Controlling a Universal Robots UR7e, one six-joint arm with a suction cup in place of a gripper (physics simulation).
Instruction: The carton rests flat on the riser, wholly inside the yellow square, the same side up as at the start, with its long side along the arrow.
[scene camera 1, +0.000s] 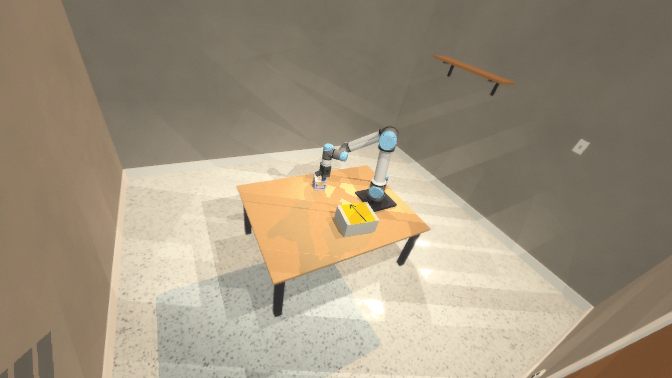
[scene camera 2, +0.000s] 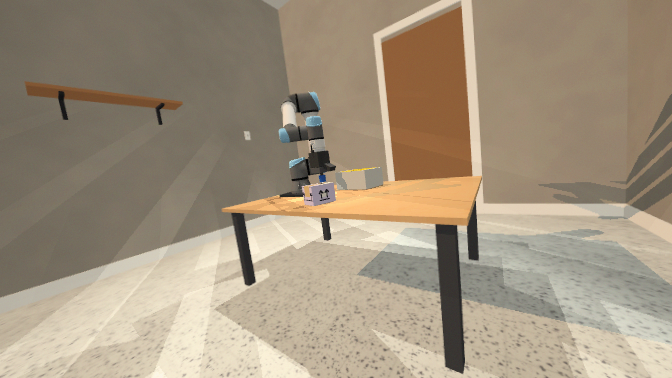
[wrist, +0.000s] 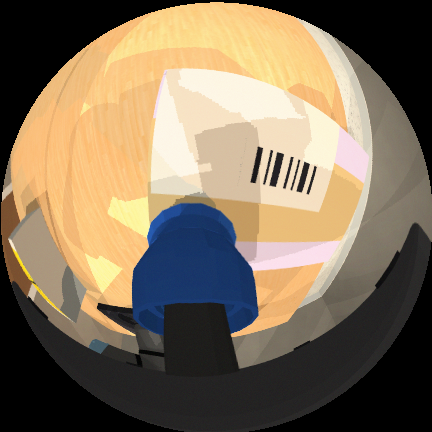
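The carton (scene camera 1: 319, 183) (scene camera 2: 319, 193) (wrist: 241, 132) is a small pale lilac box with a cream top label and barcode. It stands on the table near the far edge, with up-arrows on its side. My blue suction cup (scene camera 1: 322, 178) (scene camera 2: 322, 178) (wrist: 191, 207) points straight down at the carton's top, near one edge. I cannot tell whether it touches. It holds nothing. The grey riser (scene camera 1: 357, 228) (scene camera 2: 359, 178) (wrist: 36, 245) stands apart beside the robot base. Its top has the yellow square (scene camera 1: 349, 216) with a black arrow (scene camera 1: 358, 212), and nothing lies on it.
The wooden table (scene camera 1: 291, 235) (scene camera 2: 399, 202) (wrist: 120, 100) has black legs. The arm's black base plate (scene camera 1: 376, 199) sits at its far right corner. A wall shelf (scene camera 1: 472, 70) (scene camera 2: 94, 95) hangs high. A door (scene camera 2: 427, 94) stands behind the table.
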